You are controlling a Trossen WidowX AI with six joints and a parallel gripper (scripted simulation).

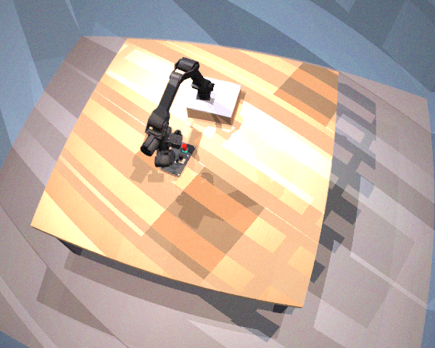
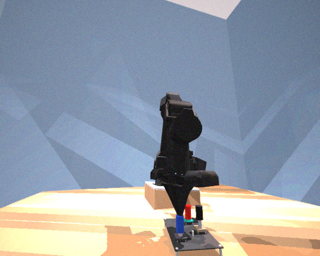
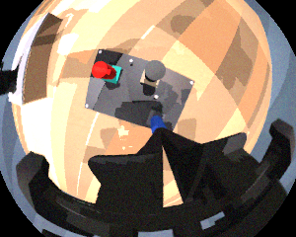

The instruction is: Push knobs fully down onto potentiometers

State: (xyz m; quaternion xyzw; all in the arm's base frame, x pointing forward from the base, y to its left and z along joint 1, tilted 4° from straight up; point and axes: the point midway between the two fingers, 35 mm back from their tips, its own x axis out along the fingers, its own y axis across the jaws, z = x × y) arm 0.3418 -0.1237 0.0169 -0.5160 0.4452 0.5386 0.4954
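Now: the blue knob 20 mm below my gripper tip. From my gripper tip the other things lie so: red knob (70 mm to the left, 60 mm behind, 20 mm below).
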